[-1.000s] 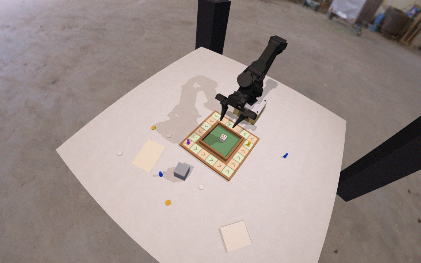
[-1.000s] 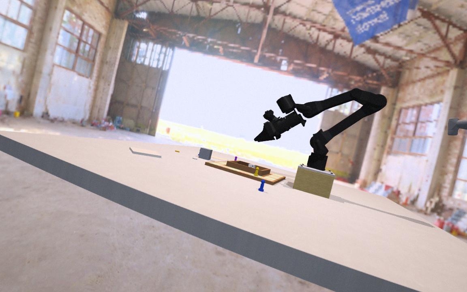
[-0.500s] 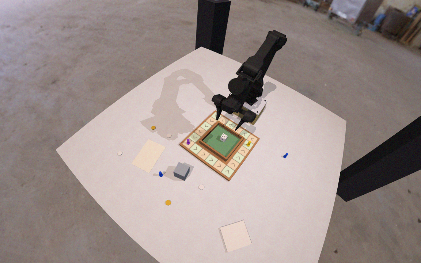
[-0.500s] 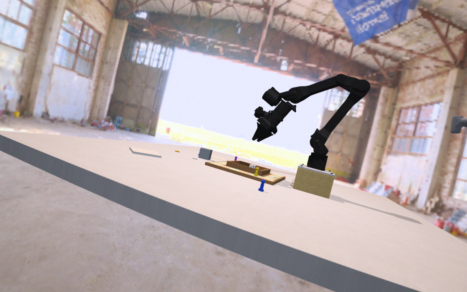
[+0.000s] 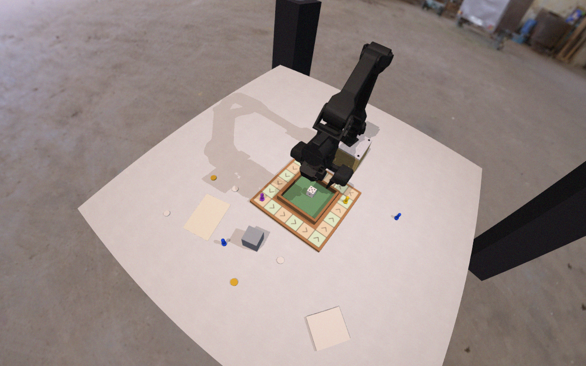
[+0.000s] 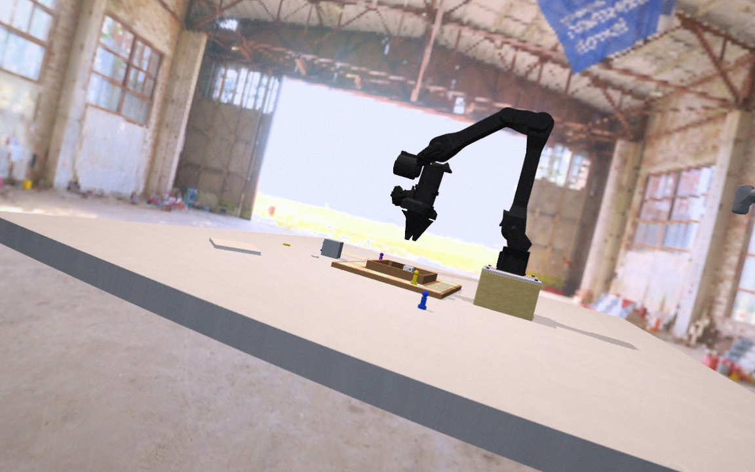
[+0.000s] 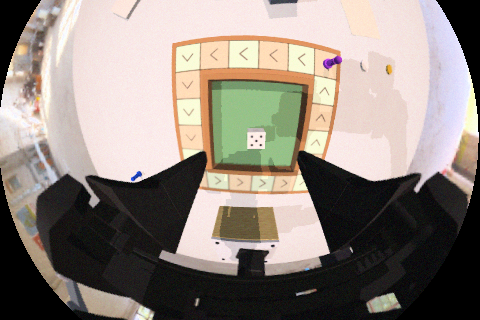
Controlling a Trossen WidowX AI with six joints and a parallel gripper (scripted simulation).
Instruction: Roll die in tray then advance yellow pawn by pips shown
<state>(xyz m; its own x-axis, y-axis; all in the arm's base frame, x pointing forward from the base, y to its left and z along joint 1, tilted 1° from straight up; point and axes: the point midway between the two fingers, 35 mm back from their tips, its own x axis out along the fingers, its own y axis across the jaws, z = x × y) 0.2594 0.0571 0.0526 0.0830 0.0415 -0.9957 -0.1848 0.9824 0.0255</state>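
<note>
My gripper tip is now 80 mm past the yellow pawn, 90 mm to the right of it and 80 mm above it. Also, from my gripper tip: white die (10 mm behind, 10 mm to the right, 80 mm below); purple pawn (130 mm ahead, 110 mm to the right, 80 mm below); grey block (250 mm ahead, 10 mm to the right, 80 mm below).
</note>
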